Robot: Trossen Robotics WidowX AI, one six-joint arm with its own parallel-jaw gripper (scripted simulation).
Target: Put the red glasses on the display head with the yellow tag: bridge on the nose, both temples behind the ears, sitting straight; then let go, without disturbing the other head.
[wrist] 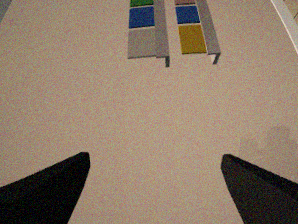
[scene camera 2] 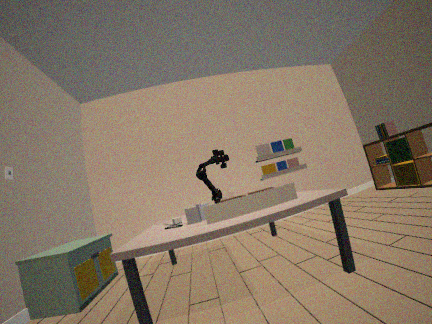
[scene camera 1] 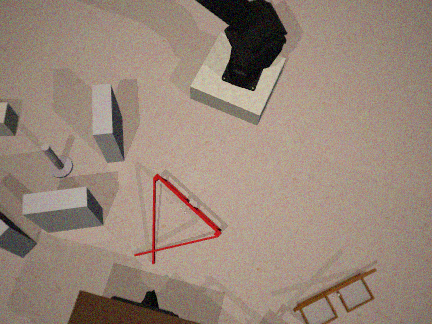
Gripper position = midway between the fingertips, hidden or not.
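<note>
Gripper (wrist: 156, 160) open, holding nothing. Grey block (scene camera 1: 107, 120) visible. Grey block (scene camera 1: 76, 208) visible too.
</note>
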